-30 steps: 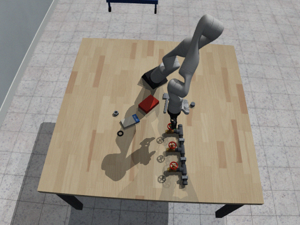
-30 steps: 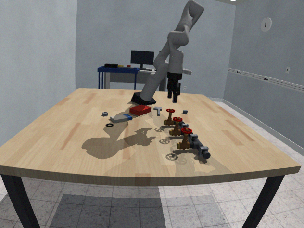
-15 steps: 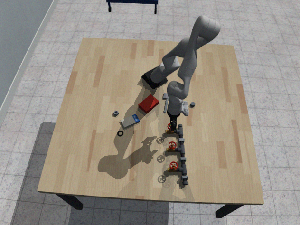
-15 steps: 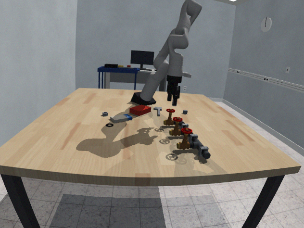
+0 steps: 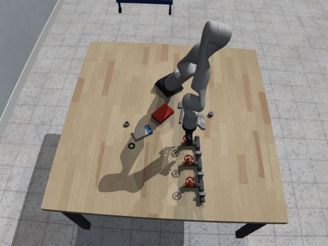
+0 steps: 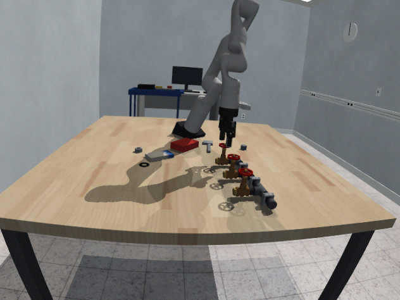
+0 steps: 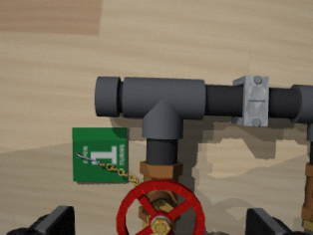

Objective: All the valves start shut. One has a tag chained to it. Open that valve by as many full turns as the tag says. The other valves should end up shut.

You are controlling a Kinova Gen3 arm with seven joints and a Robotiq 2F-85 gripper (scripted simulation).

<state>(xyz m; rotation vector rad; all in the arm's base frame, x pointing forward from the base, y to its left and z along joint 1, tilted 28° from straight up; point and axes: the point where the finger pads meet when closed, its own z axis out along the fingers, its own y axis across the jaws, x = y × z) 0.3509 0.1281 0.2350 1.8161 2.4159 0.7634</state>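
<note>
My gripper is now 100 mm above the green tag and 60 mm past it. Round my hand: red block: 190 mm to the right, 160 mm behind, 90 mm below; then grey hammer: 230 mm behind, 100 mm below, 90 mm to the right.
</note>
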